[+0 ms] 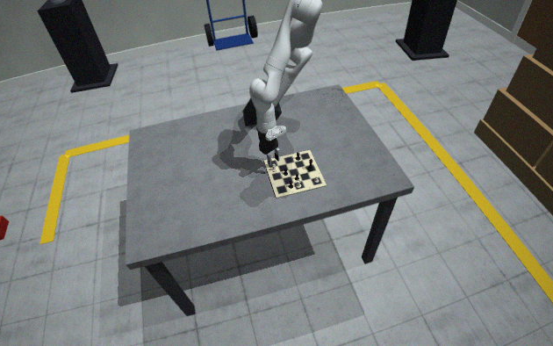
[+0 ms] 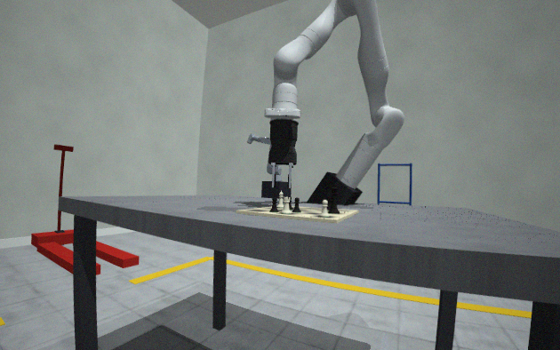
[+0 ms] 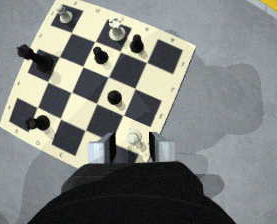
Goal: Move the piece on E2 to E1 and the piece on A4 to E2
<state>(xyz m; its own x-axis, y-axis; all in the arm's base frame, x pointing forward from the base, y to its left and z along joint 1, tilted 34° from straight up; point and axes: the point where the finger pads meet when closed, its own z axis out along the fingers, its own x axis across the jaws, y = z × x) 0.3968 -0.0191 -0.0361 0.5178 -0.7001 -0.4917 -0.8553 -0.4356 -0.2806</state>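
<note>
The tall black piece lies 3 cm ahead of my hand, 16 cm to the left of it and 4 cm below it. The rest, counted from my hand: white pawn 10 cm ahead, 17 cm to the left, 6 cm below; chessboard 3 cm ahead, 8 cm to the left, 7 cm below.
</note>
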